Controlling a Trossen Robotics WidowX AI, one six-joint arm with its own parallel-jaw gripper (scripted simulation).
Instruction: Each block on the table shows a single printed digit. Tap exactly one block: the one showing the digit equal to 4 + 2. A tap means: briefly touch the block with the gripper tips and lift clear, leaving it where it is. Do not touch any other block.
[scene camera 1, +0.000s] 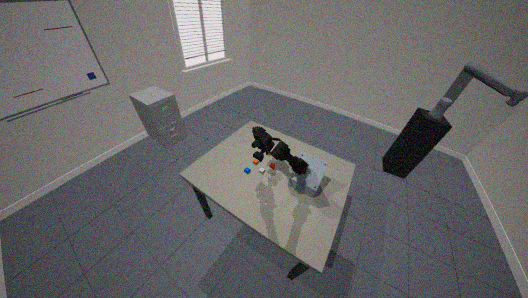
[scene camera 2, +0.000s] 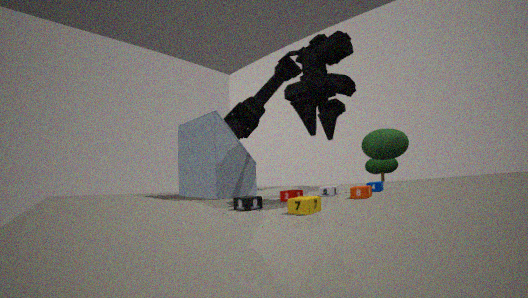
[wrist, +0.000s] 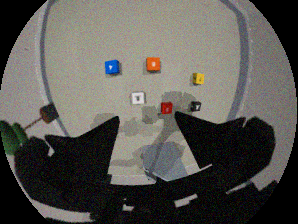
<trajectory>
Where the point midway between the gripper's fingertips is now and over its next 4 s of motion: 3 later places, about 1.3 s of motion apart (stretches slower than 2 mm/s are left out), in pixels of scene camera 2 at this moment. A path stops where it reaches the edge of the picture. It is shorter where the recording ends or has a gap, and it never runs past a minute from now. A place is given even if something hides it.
The gripper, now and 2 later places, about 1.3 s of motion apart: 322, 137; 332, 174; 331, 171
</trajectory>
